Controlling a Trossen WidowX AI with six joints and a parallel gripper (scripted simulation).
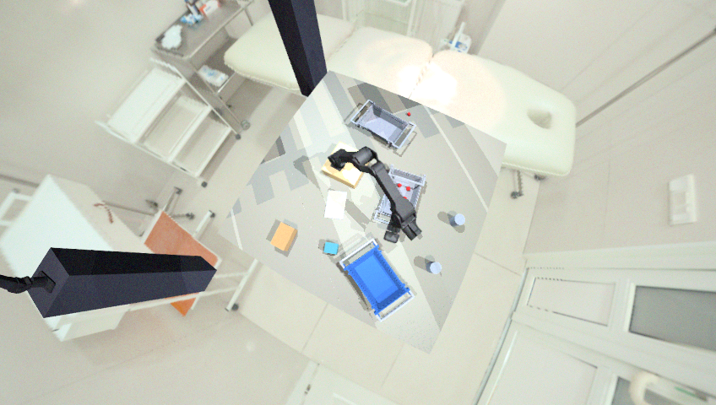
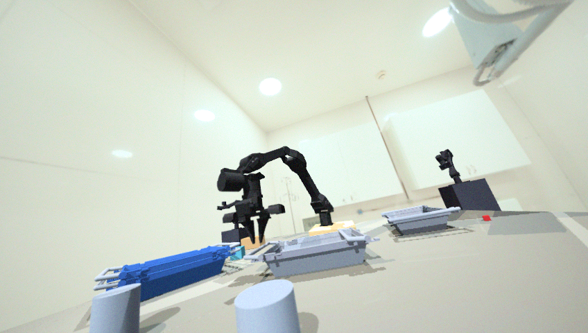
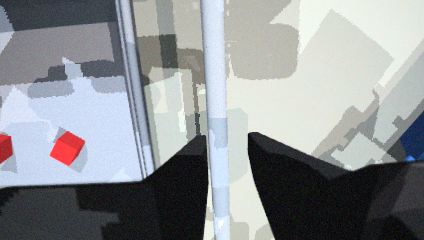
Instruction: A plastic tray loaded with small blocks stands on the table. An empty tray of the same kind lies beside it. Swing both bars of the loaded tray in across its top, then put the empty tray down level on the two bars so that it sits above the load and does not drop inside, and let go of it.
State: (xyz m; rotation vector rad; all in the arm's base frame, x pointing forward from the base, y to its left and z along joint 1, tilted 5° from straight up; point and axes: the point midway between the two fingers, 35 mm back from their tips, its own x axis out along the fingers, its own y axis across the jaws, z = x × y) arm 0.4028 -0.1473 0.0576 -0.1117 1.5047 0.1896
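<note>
My gripper tip is now 50 cm to the right of the grey tray, 32 cm past it and 3 cm above it. From my gripper tip the other things lie so: tan block: 45 cm behind, 33 cm to the right, 5 cm below; cyan block: 25 cm to the right, 21 cm behind, 6 cm below; white card: 31 cm behind, 8 cm below, 4 cm to the right.
</note>
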